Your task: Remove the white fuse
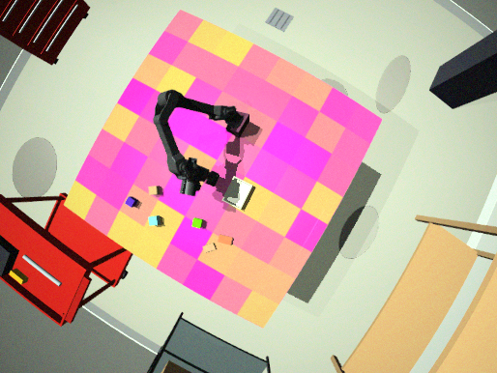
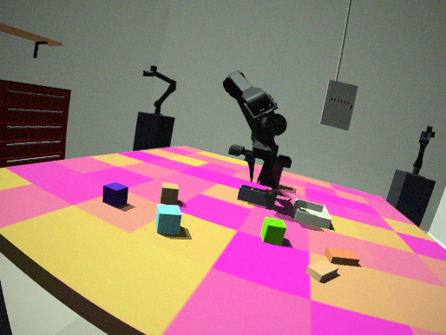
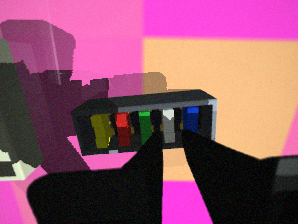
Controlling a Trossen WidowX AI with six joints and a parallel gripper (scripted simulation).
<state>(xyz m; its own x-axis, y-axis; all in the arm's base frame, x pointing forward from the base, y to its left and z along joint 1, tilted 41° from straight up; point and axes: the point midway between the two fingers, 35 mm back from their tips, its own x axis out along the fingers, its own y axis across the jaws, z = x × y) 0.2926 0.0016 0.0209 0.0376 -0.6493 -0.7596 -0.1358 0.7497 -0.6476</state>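
Now: the white fuse 30 mm below my gripper tip. From my gripper tip the other things lie so: green fuse 20 mm to the left, 30 mm below; then blue fuse 20 mm to the right, 30 mm below; then red fuse 10 mm behind, 40 mm to the left, 30 mm below.
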